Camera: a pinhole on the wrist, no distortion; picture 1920 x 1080 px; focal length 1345.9 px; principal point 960.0 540.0 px. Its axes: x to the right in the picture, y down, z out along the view. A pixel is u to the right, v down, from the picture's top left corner.
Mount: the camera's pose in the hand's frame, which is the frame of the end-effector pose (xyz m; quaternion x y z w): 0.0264 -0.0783 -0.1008 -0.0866 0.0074 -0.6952 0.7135
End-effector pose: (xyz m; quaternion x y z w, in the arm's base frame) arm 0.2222 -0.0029 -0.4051 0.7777 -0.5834 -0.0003 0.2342
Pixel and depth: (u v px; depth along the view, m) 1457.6 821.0 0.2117
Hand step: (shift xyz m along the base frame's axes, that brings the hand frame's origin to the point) 0.1210 -0.1039 -0.1187
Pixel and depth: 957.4 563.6 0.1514
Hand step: 0.0576 -0.0490 -0.0515
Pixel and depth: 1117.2 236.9 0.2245
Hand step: 0.0390 -0.0365 -0.1430
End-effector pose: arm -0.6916 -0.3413 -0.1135 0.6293 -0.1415 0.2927 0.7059
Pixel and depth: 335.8 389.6 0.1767
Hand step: 0.0193 -0.0577 0.0451
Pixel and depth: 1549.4 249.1 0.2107
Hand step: 0.1170 -0.1220 -0.0909
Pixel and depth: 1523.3 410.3 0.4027
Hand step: 0.2091 -0.3068 -0.0818
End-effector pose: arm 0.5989 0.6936 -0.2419 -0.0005 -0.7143 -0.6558 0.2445
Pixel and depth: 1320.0 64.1 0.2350
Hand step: -0.0687 0.1305 -0.1194
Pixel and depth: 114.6 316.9 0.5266
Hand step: -0.0361 0.4123 0.2800
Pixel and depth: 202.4 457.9 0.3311
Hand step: -0.0644 0.2007 0.1459
